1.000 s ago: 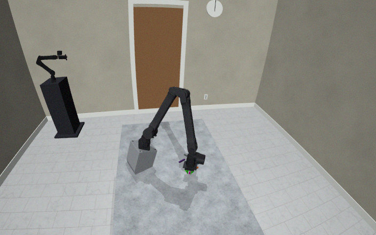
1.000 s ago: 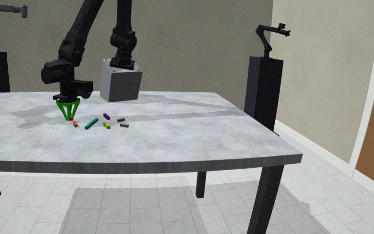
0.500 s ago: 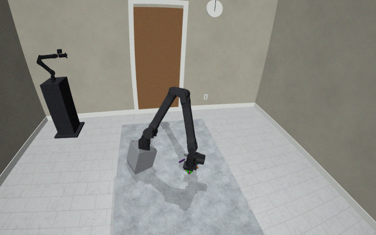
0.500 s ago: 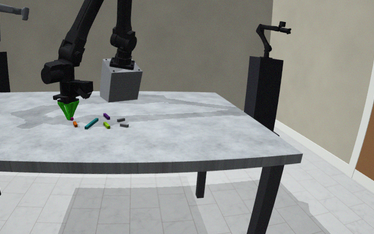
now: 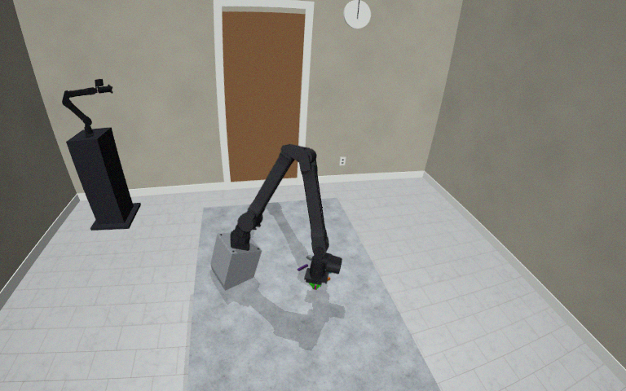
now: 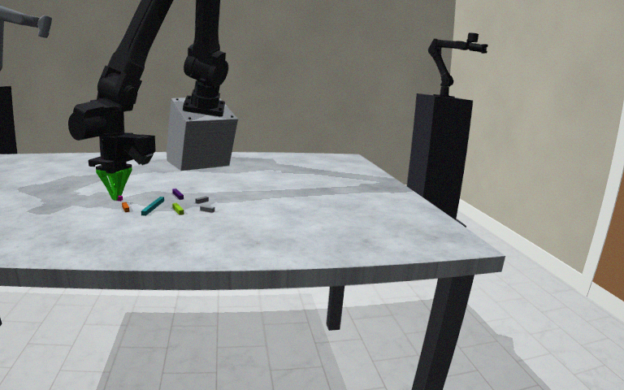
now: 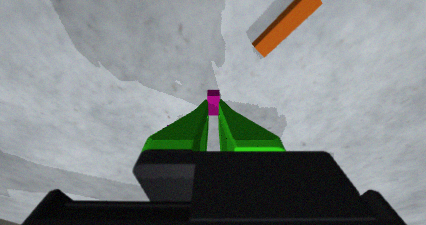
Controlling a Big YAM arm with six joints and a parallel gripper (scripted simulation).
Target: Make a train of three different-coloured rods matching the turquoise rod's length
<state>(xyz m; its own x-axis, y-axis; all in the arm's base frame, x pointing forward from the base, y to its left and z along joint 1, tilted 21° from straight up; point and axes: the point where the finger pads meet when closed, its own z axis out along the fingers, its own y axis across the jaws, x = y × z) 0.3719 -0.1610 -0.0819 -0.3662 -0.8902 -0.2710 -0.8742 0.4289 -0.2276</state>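
Now: the orange rod 6 cm ahead of my hand and 4 cm to the left of it. Round my hand: purple rod (3 cm behind, 14 cm to the left); magenta rod (1 cm to the left); turquoise rod (5 cm ahead, 10 cm to the left).
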